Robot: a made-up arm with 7 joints.
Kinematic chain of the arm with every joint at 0, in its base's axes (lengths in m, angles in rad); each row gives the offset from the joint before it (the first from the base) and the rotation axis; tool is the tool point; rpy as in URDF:
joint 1: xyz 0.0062 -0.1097 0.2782 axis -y
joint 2: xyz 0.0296 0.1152 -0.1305 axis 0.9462 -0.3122 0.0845
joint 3: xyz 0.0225 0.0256 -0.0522 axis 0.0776 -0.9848 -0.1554
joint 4: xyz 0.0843 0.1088 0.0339 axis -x
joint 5: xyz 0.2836 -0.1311 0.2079 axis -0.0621 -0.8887 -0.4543
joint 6: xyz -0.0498 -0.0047 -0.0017 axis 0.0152 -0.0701 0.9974
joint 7: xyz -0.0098 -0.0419 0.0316 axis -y
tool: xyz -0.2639 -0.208 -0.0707 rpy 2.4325 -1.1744 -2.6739
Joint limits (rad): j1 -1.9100..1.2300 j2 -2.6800..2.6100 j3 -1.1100..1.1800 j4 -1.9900..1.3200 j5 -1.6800..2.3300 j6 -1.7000..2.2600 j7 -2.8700..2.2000
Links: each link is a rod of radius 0.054 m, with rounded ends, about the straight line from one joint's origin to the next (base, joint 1, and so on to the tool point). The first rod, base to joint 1, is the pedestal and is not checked.
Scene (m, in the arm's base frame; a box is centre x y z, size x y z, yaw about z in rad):
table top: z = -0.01
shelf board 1: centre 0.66 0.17 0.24 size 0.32 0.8 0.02 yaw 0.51
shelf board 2: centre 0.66 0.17 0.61 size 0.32 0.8 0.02 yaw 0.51
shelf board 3: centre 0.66 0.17 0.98 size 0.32 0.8 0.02 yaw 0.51
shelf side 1: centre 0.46 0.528 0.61 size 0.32 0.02 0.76 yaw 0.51
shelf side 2: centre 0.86 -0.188 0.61 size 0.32 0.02 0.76 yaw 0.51
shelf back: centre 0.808 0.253 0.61 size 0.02 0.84 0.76 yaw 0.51
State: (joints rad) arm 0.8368 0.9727 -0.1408 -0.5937 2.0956 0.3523 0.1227
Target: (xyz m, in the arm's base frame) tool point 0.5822 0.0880 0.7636
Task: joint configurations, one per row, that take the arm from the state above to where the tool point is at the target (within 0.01 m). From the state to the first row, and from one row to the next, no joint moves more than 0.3 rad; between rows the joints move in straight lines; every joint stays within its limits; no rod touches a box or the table.
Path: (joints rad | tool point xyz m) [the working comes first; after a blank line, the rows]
Joints at the target: 1.2300 0.4401 -0.1811 -0.5327 2.3300 -0.2714 0.5159
Straight joint move there: touches shelf board 2.

1: 0.9227 1.0690 0.0323 -0.4487 1.9113 0.3426 -0.1589 | 0.4223 0.1802 0.4661
2: 1.0087 1.1653 0.2055 -0.3037 1.7270 0.3328 -0.4406 | 0.3290 0.1144 0.4305
3: 1.0824 0.9514 0.2253 -0.3027 1.8196 0.1857 -0.1650 | 0.3684 0.1039 0.5511
4: 1.1562 0.7375 0.2452 -0.3018 1.9122 0.0385 0.1105 | 0.3901 0.0531 0.6661
5: 1.2300 0.5236 0.2651 -0.3009 2.0049 -0.1086 0.3860 | 0.3780 -0.0262 0.7636
6: 1.2300 0.4818 0.0420 -0.4168 2.1674 -0.1900 0.4509 | 0.4728 0.0380 0.7831
7: 1.2300 0.4401 -0.1811 -0.5327 2.3300 -0.2714 0.5159 | 0.5822 0.0880 0.7636

